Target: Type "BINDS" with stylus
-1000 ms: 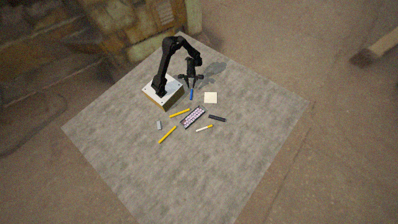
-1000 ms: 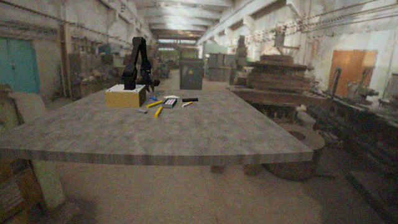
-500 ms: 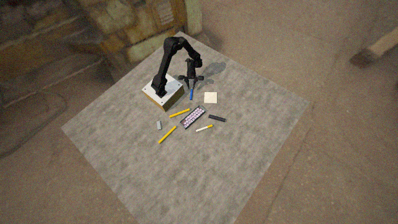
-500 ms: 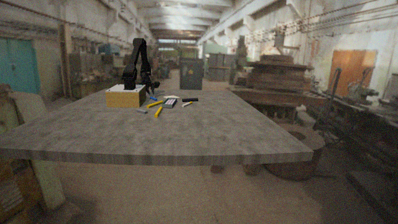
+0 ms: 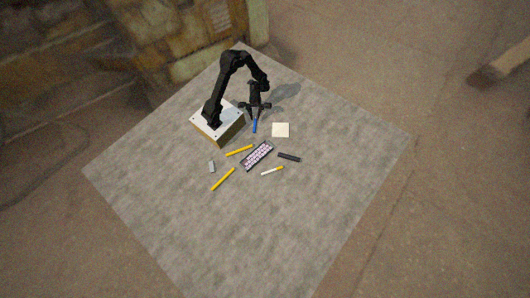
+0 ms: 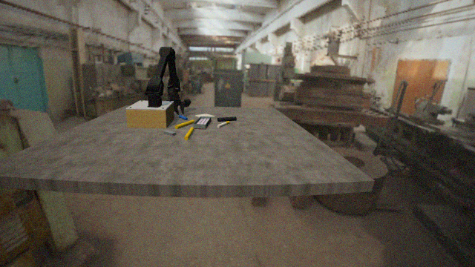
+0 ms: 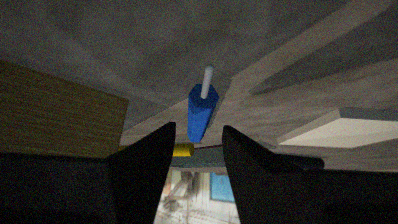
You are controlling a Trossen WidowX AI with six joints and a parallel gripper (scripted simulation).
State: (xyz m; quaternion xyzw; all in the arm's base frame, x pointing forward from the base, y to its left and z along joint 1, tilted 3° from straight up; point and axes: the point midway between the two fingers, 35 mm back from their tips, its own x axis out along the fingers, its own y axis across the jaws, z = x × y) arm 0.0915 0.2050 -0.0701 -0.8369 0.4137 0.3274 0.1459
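Now: gripper tip 2 cm above the blue stylus. Also, from my gripper tip: black rod: 30 cm ahead, 5 cm to the right, 1 cm below; white sheet: 15 cm ahead, 6 cm to the left, 2 cm below; white-and-yellow stick: 28 cm ahead, 15 cm to the right, 2 cm below.
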